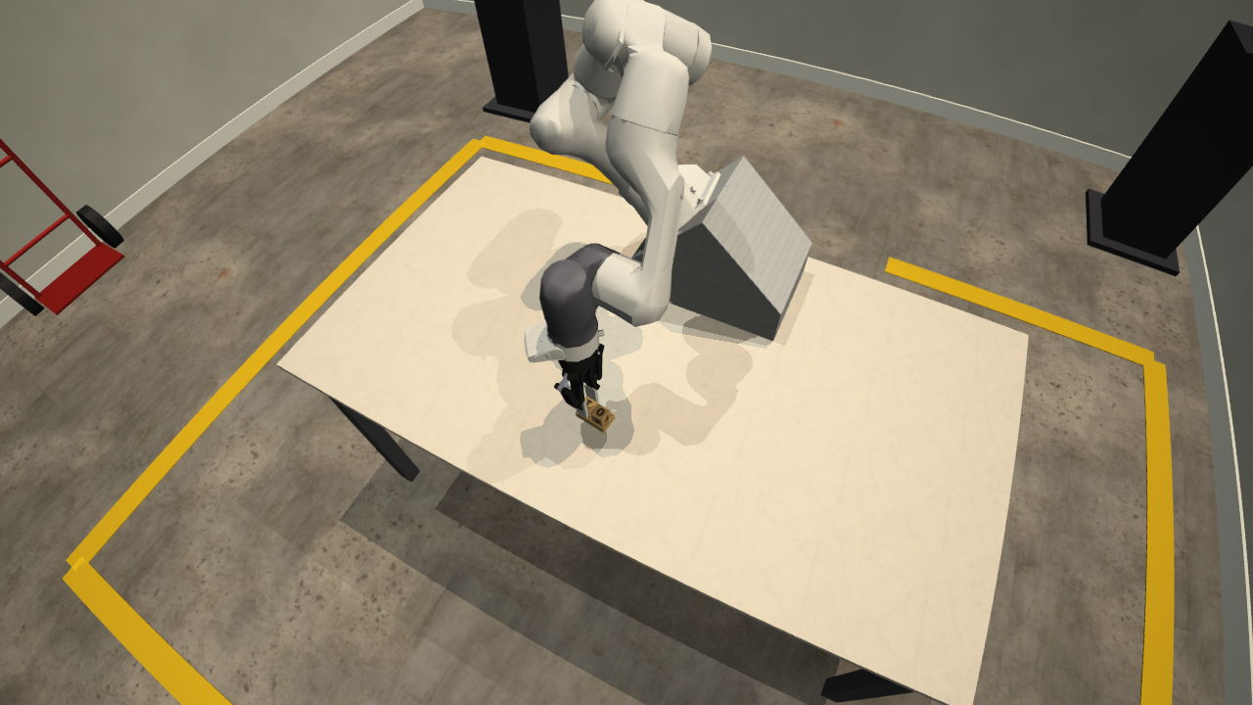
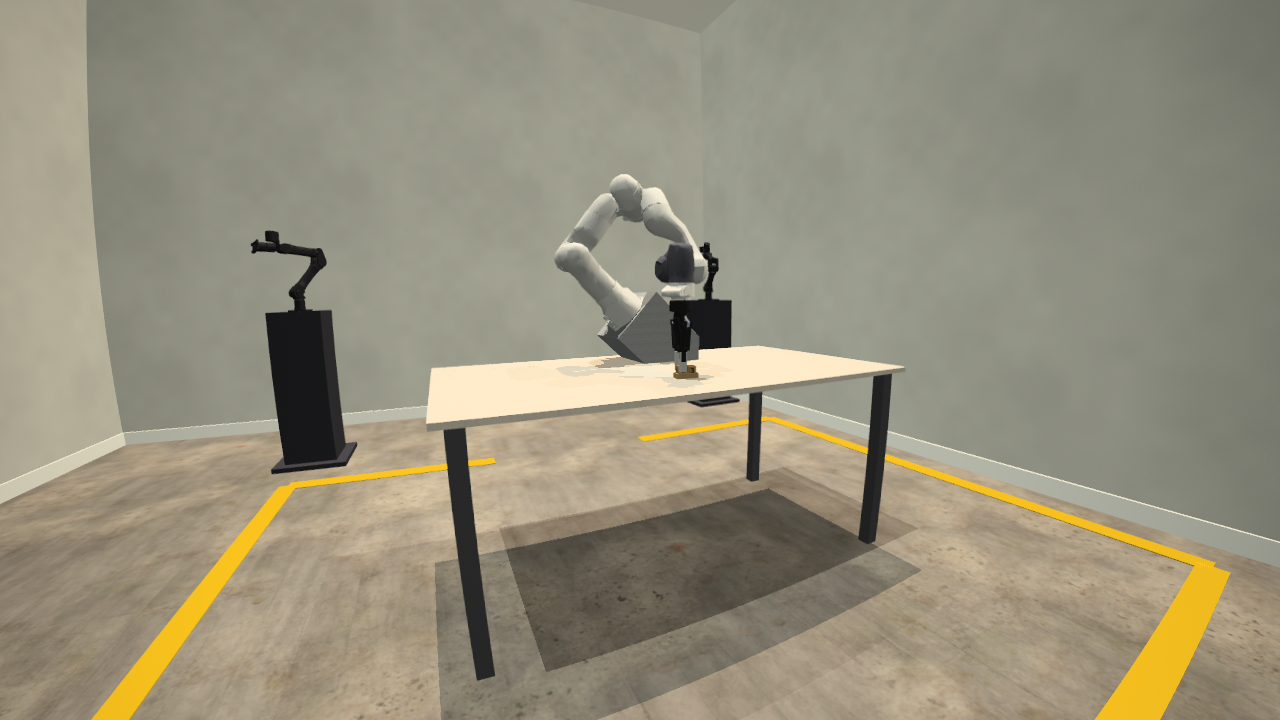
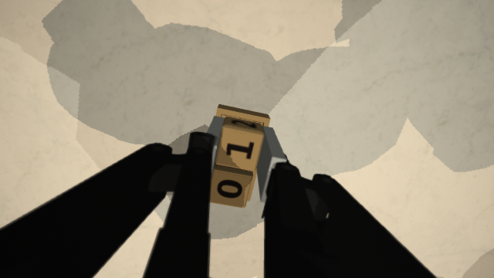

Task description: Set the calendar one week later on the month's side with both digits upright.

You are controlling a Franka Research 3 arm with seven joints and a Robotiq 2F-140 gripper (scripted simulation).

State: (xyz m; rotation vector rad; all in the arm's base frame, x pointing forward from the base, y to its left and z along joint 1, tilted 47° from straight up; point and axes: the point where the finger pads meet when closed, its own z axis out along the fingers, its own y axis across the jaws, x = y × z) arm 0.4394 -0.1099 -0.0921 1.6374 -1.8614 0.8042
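The wooden digit cube lies 30 mm to the left of my hand and 30 mm below it. The rest, counted from my hand: wooden tray (20 mm to the left, 50 mm below).
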